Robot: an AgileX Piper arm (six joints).
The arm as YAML. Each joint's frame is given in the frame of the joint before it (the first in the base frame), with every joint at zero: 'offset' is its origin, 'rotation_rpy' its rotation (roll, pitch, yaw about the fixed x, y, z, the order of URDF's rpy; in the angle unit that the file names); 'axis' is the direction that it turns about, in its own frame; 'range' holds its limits. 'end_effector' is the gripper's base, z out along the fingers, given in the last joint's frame.
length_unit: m
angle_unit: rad
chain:
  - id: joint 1
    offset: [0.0, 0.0, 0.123]
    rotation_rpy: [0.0, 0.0, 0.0]
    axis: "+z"
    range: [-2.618, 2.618]
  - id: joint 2
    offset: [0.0, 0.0, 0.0]
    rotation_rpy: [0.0, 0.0, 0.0]
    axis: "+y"
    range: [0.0, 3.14]
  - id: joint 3
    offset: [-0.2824, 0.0, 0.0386]
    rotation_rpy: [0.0, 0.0, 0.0]
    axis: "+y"
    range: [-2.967, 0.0]
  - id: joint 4
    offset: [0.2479, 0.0, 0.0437]
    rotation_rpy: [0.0, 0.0, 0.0]
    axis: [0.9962, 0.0, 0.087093]
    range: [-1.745, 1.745]
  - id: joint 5
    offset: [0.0, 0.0, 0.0]
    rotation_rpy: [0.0, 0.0, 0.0]
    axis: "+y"
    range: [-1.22, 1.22]
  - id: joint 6
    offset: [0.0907, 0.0, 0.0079]
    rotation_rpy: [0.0, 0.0, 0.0]
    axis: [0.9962, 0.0, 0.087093]
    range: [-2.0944, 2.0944]
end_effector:
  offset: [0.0, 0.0, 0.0]
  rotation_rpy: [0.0, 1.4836, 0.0]
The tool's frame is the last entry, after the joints.
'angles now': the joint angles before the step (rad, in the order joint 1, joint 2, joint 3, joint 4, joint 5, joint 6). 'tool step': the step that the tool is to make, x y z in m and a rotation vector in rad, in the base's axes. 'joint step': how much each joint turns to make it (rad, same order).
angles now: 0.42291, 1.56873, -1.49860, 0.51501, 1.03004, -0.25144
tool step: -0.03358, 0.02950, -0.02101, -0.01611, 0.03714, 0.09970
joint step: 0.13009, -0.03759, 0.11904, 0.00001, -0.05068, 0.00724
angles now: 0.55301, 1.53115, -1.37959, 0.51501, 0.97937, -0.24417
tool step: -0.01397, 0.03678, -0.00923, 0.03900, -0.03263, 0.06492
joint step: 0.12020, 0.03105, 0.01318, 0.01787, -0.10780, 0.00000
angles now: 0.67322, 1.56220, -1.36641, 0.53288, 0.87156, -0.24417
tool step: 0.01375, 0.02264, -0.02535, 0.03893, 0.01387, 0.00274
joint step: 0.02065, 0.09159, 0.00000, 0.08533, -0.09483, -0.06475
